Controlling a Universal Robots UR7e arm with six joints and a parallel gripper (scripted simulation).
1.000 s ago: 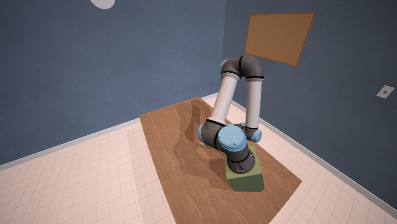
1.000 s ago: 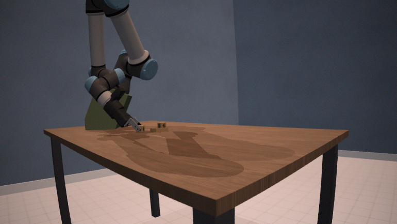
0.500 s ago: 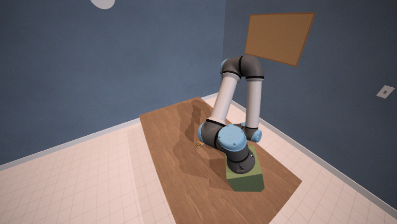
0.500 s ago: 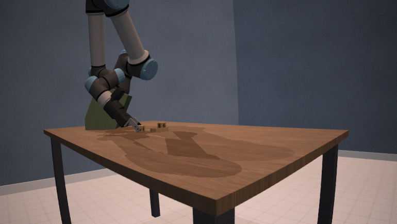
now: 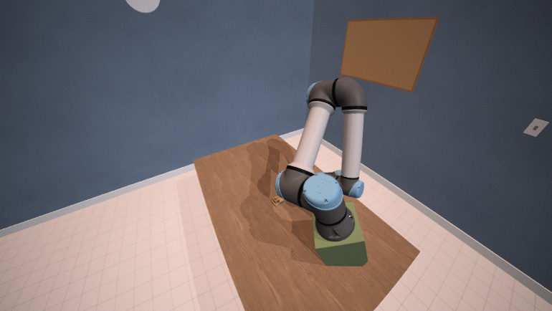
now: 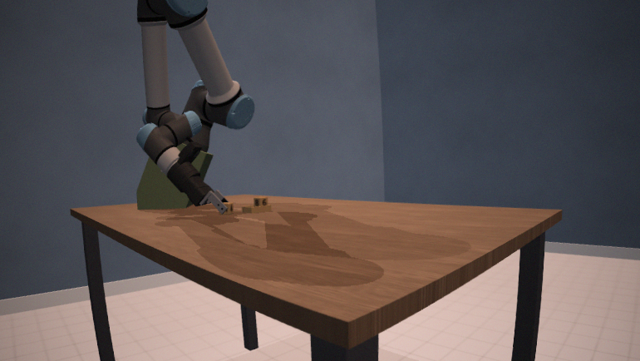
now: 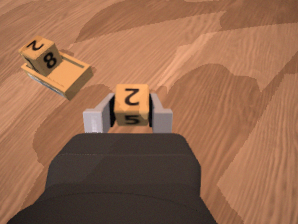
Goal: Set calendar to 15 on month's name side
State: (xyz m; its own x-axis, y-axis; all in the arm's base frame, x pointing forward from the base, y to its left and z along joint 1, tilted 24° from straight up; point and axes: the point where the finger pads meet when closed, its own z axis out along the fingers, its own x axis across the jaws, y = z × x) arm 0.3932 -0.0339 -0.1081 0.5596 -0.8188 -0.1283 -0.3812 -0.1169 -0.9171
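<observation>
My hand is 1 cm short of the wooden cube and 1 cm above it. Also, from my hand: wooden tray (11 cm to the left, 2 cm below).
</observation>
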